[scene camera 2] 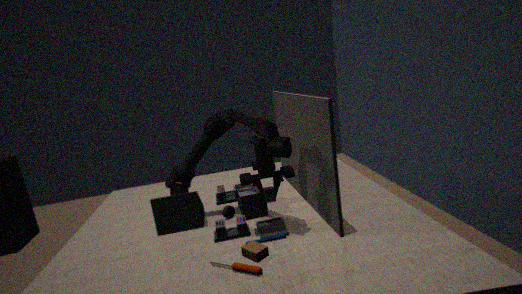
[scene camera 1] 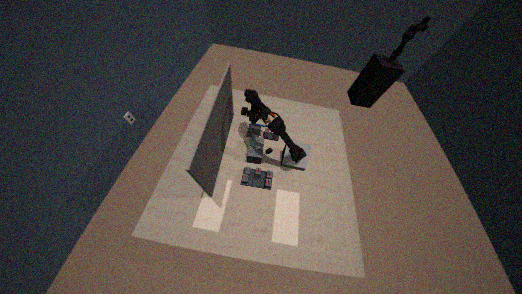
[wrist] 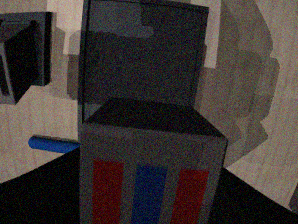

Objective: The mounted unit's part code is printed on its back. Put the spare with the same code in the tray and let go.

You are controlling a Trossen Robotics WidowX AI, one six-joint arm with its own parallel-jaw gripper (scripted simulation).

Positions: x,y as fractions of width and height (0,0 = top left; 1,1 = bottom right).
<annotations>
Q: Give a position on a tray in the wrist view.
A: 0.53,0.26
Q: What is the gripper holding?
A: A dark spare block.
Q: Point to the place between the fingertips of the gripper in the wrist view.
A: At 0.49,0.70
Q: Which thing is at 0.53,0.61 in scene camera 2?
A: The gripper.
</annotations>
